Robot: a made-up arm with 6 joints. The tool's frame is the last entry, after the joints. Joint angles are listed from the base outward.
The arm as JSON. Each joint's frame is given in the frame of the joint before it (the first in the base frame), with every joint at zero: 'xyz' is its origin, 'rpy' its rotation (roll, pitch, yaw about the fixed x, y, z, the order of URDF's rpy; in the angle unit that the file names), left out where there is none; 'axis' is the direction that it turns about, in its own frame. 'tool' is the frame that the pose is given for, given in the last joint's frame.
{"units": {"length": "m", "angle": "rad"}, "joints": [
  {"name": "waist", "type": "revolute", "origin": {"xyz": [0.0, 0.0, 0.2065]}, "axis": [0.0, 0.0, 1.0]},
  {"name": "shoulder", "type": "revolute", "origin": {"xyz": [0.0, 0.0, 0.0], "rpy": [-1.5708, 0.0, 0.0]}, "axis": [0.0, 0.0, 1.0]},
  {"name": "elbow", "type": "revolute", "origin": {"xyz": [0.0, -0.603, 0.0], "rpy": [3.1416, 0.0, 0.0]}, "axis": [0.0, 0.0, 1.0]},
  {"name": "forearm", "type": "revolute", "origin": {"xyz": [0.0, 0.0, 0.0], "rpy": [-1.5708, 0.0, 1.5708]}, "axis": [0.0, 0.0, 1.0]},
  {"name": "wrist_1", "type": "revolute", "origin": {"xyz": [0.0, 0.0, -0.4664], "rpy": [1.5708, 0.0, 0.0]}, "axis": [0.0, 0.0, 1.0]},
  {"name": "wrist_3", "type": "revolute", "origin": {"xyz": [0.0, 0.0, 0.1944], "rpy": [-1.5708, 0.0, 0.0]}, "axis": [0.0, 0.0, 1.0]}
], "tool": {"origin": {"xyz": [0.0, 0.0, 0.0], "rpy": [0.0, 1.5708, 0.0]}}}
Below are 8 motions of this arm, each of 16 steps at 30 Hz.
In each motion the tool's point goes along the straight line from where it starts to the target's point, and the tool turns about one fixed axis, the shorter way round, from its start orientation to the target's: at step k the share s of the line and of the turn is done. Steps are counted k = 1, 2, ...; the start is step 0. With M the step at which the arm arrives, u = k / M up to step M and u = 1 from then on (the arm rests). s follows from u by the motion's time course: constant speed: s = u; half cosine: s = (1 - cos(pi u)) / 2; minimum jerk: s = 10 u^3 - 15 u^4 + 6 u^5.
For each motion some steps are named. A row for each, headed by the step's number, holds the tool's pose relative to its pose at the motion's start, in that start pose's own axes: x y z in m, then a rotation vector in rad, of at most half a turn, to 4 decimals.
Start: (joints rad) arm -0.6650 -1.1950 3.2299 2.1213 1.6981 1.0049
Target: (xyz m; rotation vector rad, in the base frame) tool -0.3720 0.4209 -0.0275 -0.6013 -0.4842 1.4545
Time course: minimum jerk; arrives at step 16
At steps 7, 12, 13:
7: 0.0072 -0.0047 0.0141 0.0235 0.0688 0.1110
12: 0.0169 -0.0111 0.0328 0.0548 0.1606 0.2591
13: 0.0179 -0.0117 0.0348 0.0582 0.1704 0.2749

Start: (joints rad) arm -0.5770 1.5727 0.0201 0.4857 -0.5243 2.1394
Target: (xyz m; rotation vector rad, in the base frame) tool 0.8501 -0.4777 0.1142 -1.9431 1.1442 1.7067
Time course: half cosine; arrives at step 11
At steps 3, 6, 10, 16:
3: -0.0858 -0.0252 0.0000 -0.0297 0.1025 -0.0274
6: -0.2838 -0.0834 -0.0001 -0.0982 0.3393 -0.0909
10: -0.4868 -0.1431 -0.0001 -0.1685 0.5820 -0.1558
16: -0.4969 -0.1460 -0.0001 -0.1719 0.5940 -0.1591

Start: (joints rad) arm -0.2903 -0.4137 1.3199 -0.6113 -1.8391 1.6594
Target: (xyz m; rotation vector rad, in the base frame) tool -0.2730 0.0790 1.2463 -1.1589 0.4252 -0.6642
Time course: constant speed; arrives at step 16
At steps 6, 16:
6: 0.0085 -0.0164 0.0628 0.2061 0.3904 -0.0910
16: 0.0228 -0.0436 0.1675 0.5495 1.0411 -0.2428

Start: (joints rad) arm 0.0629 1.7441 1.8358 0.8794 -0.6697 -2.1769
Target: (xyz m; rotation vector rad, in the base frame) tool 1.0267 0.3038 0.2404 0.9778 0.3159 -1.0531
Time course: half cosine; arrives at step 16
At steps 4, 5, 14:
4: -0.0230 0.0000 -0.0485 -0.0402 -0.0136 -0.0727
5: -0.0348 -0.0001 -0.0736 -0.0610 -0.0207 -0.1104
14: -0.1508 -0.0003 -0.3188 -0.2642 -0.0896 -0.4778

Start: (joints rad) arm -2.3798 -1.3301 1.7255 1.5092 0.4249 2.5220
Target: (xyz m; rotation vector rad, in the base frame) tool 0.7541 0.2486 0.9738 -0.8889 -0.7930 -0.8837
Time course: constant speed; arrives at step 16
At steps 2, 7, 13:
2: -0.0165 -0.1123 0.0200 -0.0408 -0.0092 -0.1539
7: -0.0577 -0.3930 0.0699 -0.1428 -0.0321 -0.5386
13: -0.1072 -0.7299 0.1298 -0.2652 -0.0595 -1.0002

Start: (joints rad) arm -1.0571 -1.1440 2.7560 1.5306 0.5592 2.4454
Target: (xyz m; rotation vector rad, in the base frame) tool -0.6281 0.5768 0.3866 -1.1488 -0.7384 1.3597
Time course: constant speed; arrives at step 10
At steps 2, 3, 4, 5, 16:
2: -0.0672 -0.0344 0.0566 0.0092 -0.0385 -0.0785
3: -0.1008 -0.0517 0.0848 0.0137 -0.0578 -0.1177
4: -0.1344 -0.0689 0.1131 0.0183 -0.0770 -0.1570
5: -0.1680 -0.0861 0.1414 0.0229 -0.0963 -0.1962
16: -0.3360 -0.1722 0.2828 0.0458 -0.1926 -0.3925

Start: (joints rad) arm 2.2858 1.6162 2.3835 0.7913 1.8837 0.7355
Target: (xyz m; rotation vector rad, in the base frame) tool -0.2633 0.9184 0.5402 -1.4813 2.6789 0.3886
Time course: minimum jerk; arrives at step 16
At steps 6, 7, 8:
6: -0.0588 -0.0471 -0.0069 -0.0126 -0.1429 0.1180
7: -0.0820 -0.0658 -0.0096 -0.0176 -0.1994 0.1646
8: -0.1068 -0.0856 -0.0125 -0.0229 -0.2597 0.2143

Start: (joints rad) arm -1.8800 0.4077 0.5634 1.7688 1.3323 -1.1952
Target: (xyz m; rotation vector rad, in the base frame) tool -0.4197 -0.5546 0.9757 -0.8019 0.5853 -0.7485
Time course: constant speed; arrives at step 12
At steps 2, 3, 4, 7, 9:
2: -0.0422 -0.0004 -0.0171 -0.0535 0.0415 -0.0359
3: -0.0634 -0.0006 -0.0256 -0.0802 0.0623 -0.0538
4: -0.0845 -0.0008 -0.0341 -0.1070 0.0830 -0.0717
7: -0.1478 -0.0015 -0.0598 -0.1872 0.1453 -0.1255
9: -0.1901 -0.0019 -0.0768 -0.2407 0.1868 -0.1613

